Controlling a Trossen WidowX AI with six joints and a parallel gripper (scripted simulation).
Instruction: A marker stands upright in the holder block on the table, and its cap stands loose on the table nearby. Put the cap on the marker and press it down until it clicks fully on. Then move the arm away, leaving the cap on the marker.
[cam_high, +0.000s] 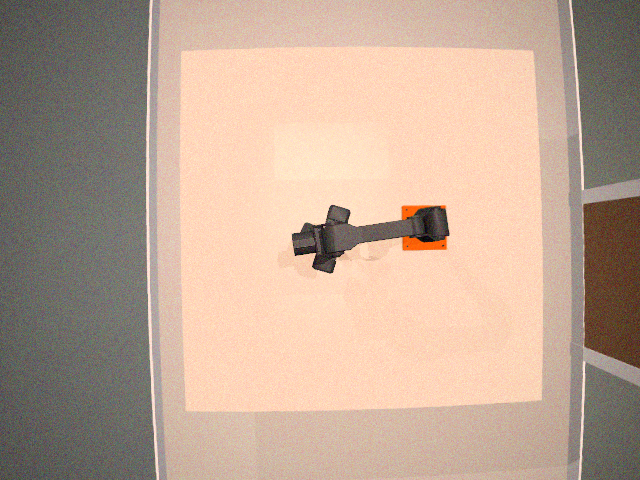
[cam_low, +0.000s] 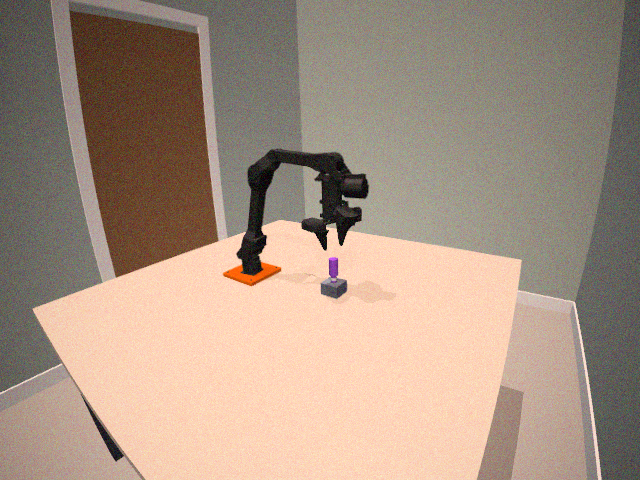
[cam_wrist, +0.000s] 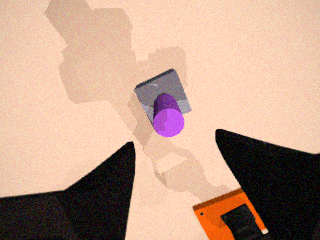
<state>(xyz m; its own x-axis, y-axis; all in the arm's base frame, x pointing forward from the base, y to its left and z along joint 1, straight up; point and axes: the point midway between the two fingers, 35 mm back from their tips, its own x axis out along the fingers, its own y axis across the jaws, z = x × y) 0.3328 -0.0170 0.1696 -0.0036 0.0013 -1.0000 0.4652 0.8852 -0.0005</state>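
Now: gripper tip 6 cm above the purple cap. From my gripper tip the other things lie so: grey holder block 13 cm below.
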